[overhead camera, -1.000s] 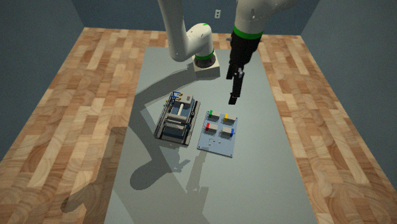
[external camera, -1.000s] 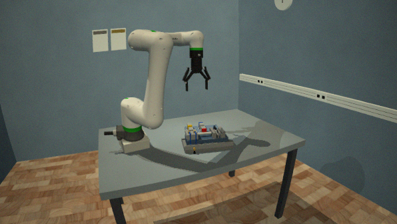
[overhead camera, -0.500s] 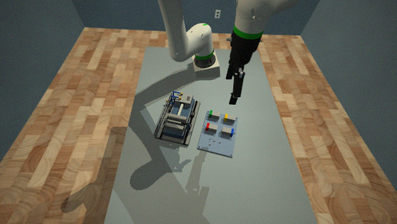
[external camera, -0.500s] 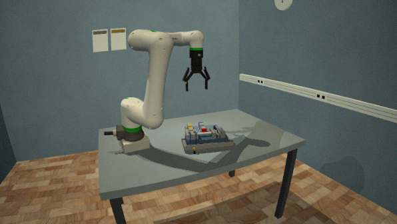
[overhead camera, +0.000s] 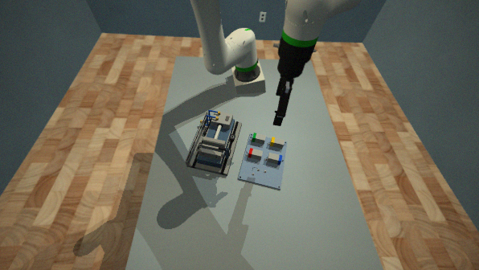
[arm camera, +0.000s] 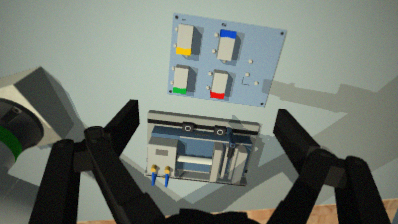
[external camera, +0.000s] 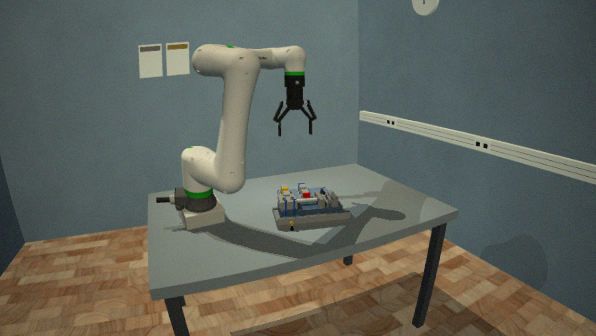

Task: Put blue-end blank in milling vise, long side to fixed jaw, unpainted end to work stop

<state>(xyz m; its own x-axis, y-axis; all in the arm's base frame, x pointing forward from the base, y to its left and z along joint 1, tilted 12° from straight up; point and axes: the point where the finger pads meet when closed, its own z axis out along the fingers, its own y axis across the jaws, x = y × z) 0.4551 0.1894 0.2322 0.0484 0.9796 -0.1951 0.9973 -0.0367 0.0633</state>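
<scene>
My gripper is now 40 mm short of the plate, 10 mm to the left of it and 320 mm above it. Also, from my hand: yellow-ended blank (50 mm behind, 50 mm to the left, 290 mm below); then red-ended blank (30 mm ahead, 50 mm to the right, 290 mm below); then green-ended blank (60 mm behind, 40 mm to the right, 290 mm below).
</scene>
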